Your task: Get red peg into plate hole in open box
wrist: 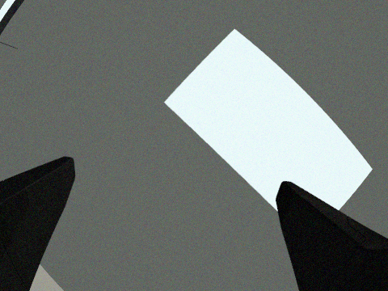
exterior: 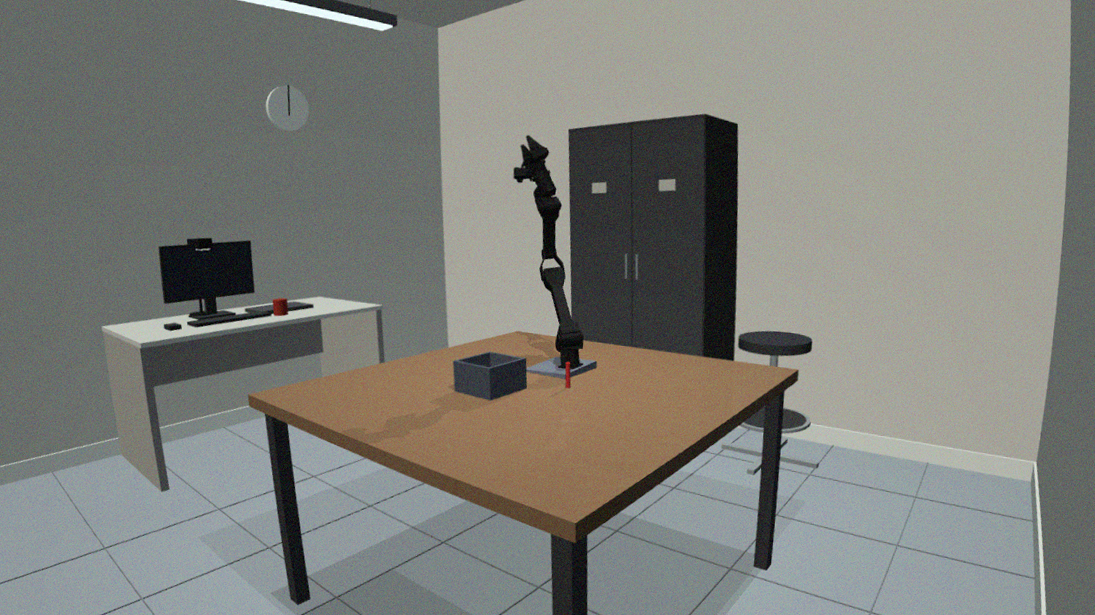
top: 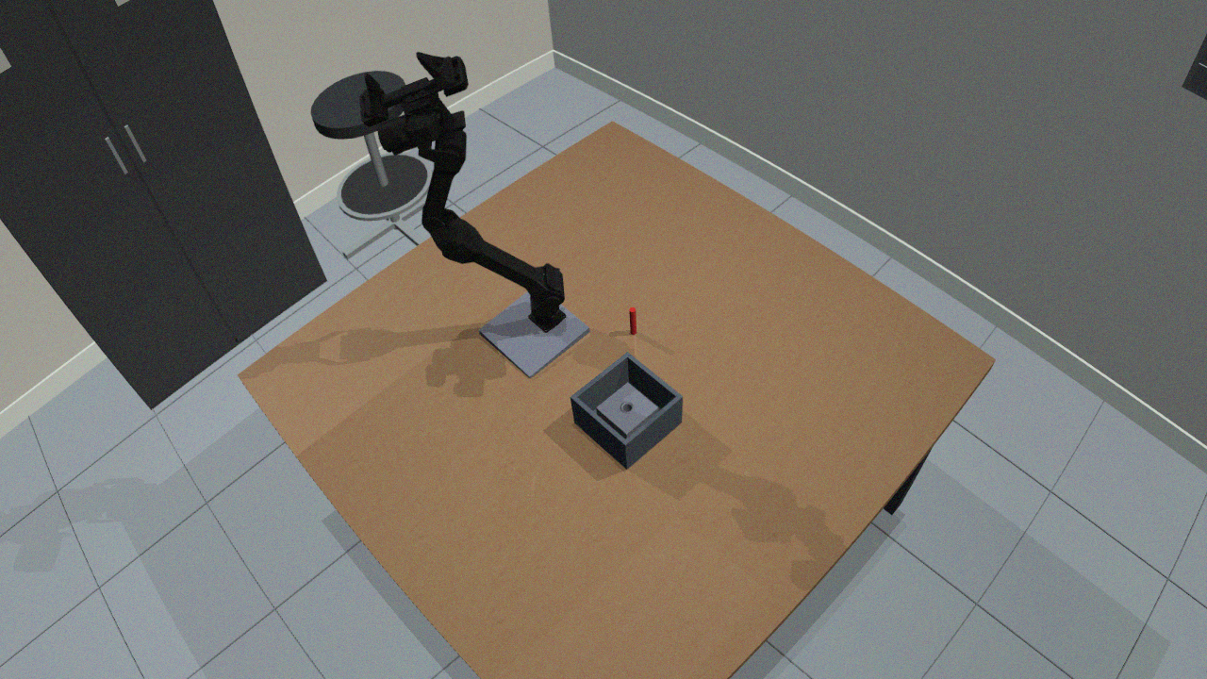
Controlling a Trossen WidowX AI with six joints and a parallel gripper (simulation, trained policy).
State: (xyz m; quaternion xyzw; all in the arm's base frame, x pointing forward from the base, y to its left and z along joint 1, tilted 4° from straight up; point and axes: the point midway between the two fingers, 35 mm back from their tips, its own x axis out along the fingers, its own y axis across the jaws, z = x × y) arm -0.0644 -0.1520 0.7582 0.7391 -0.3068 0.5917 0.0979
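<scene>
Now: gripper tip 76 cm above the red peg, 32 cm to the right of it and 18 cm short of it. Also, from my gripper tip: grey plate: 76 cm below, 35 cm ahead, 13 cm to the left; dark grey box: 78 cm below, 35 cm ahead, 13 cm to the left.
</scene>
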